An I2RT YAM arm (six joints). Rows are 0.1 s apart.
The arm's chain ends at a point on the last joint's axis. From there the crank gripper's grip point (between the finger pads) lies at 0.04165 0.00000 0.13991 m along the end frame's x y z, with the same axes.
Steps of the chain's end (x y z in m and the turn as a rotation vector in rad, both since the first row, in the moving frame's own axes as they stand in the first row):
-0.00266 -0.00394 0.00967 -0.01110 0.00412 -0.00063
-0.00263 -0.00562 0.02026 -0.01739 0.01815 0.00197
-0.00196 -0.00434 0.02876 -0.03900 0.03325 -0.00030
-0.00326 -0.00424 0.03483 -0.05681 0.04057 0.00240
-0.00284 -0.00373 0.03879 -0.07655 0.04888 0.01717
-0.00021 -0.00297 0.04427 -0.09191 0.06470 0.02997
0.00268 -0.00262 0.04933 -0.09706 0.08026 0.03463
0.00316 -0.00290 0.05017 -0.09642 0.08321 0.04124
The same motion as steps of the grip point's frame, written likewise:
-0.00208 -0.00241 0.00949 -0.01110 0.00412 -0.00063
-0.00010 -0.00311 0.01946 -0.01739 0.01815 0.00197
0.00267 0.00107 0.02719 -0.03900 0.03325 -0.00030
0.00237 0.00376 0.03280 -0.05681 0.04057 0.00240
0.00384 0.00766 0.03615 -0.07655 0.04888 0.01717
0.00852 0.01112 0.04064 -0.09191 0.06470 0.02997
0.01348 0.01239 0.04482 -0.09706 0.08026 0.03463
0.01431 0.01234 0.04550 -0.09642 0.08321 0.04124

